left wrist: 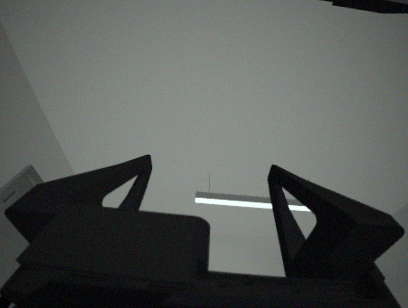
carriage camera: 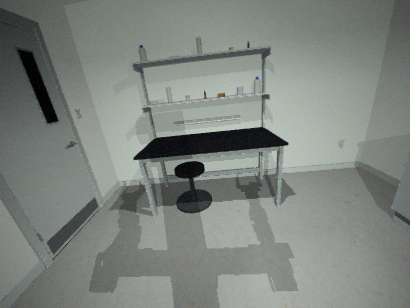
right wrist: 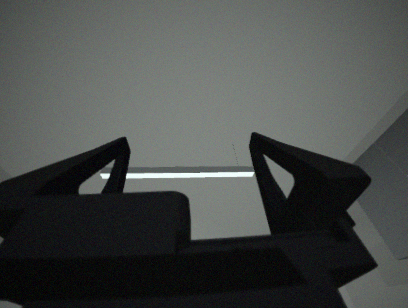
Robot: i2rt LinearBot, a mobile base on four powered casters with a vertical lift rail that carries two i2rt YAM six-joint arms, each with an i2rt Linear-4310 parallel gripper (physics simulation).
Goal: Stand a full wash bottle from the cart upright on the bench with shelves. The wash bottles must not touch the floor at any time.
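Frame: origin at the left arm's base, x ahead, y left, z up, level; centimetres.
Where they show: left gripper, fingertip midpoint: (left wrist: 210,166); right gripper, fingertip midpoint: (right wrist: 190,141).
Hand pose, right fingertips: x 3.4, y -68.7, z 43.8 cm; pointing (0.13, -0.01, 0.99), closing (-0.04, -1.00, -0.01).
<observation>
After its pixels a point has its place.
The bench with shelves (carriage camera: 212,142) stands against the far wall in the carriage view, with a black top and two shelves above it. A pale bottle with a blue cap (carriage camera: 142,53) @(y 38.9, x 200.9, z 87.6 cm) stands at the left of the upper shelf. Another blue-capped bottle (carriage camera: 257,85) @(y -86.0, x 203.5, z 41.2 cm) stands at the right of the lower shelf. Both are too small to tell whether they are wash bottles. The cart does not show in the carriage view. My left gripper (left wrist: 210,166) @(y -0.8, x 3.0, z 43.6 cm) is open and empty, pointing up toward the ceiling. My right gripper (right wrist: 190,141) @(y -68.7, x 3.4, z 43.8 cm) is open and empty, also pointing up.
A black stool (carriage camera: 190,170) stands at the front of the bench, left of its middle. Small items stand on the upper shelf (carriage camera: 205,57) and lower shelf (carriage camera: 215,101). A grey door (carriage camera: 40,145) @(y 126.8, x 131.1, z 11.6 cm) is at the left. A cabinet edge (carriage camera: 402,200) @(y -187.3, x 116.7, z -61.4 cm) shows at the far right.
</observation>
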